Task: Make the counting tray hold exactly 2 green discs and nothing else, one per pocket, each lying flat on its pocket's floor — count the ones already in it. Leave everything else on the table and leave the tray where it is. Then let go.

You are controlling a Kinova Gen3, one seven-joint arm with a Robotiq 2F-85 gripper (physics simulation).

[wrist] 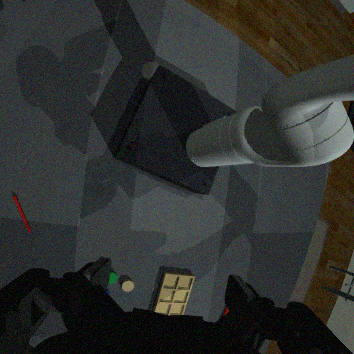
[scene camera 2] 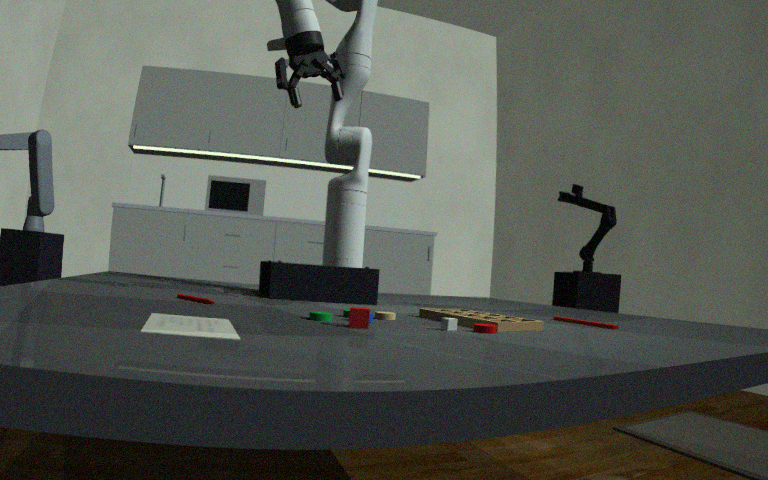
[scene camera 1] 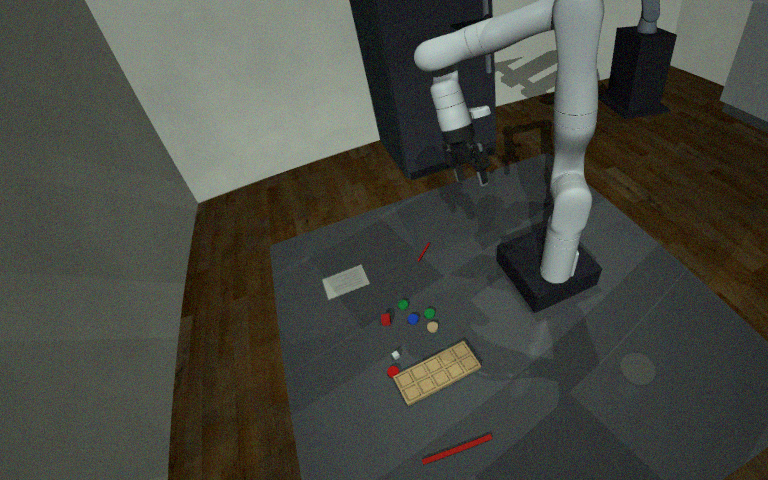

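Note:
The wooden counting tray [scene camera 1: 437,371] [scene camera 2: 521,326] lies flat; all its pockets look empty in scene camera 1. One green disc [scene camera 1: 402,304] [scene camera 2: 320,316] lies flat on the table, away from the tray. Another green disc [scene camera 1: 429,313] [scene camera 2: 346,313] [wrist: 113,278] lies closer to the arm's base, partly hidden by the red block in scene camera 2. My gripper [scene camera 1: 470,178] [scene camera 2: 317,100] is open and empty, high above the table and well away from the discs and tray. In the wrist view its body hides part of the tray.
A blue disc [scene camera 1: 413,319] and a tan disc [scene camera 1: 432,326] [wrist: 128,286] lie near the green discs, with a red block [scene camera 1: 385,319]. A white cube [scene camera 1: 395,354] and red disc [scene camera 1: 393,371] are by the tray's corner. A red bar [scene camera 1: 457,449], pen [scene camera 1: 424,251] and paper [scene camera 1: 345,281] lie farther out.

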